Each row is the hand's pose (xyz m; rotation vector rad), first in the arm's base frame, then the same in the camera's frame.
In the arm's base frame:
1: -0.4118 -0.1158 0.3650 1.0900 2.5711 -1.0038
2: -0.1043 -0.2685 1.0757 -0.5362 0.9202 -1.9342
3: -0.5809 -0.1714 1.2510 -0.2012 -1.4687 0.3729
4: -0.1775 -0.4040 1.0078 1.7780 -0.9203 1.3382
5: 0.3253 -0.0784 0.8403 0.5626 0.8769 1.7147
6: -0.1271 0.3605 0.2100 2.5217 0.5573 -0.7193
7: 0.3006 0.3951 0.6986 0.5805 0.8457 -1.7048
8: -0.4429 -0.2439 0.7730 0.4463 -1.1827 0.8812
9: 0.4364 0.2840 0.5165 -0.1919 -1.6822 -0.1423
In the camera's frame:
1: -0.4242 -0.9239 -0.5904 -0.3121 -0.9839 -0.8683
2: -0.4761 -1.0572 -1.3666 0.0880 -2.9998 -0.4125
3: -0.5828 -1.5438 -1.2285 1.1895 0.2174 -1.3258
4: -0.6262 -1.0249 -1.2976 -1.8513 1.2521 1.6453
5: -0.1215 -0.6695 -1.3741 -2.7216 0.7378 -0.7227
6: 0.1324 -0.7887 -0.5280 -0.6515 -0.4359 0.8883
7: 0.3100 -0.7691 -1.1532 -0.4813 -2.2887 0.3007
8: -0.5729 -1.1395 -0.9299 1.8753 -0.2927 -1.4628
9: 0.2700 -0.5248 -1.1014 0.7780 0.5275 -1.5947

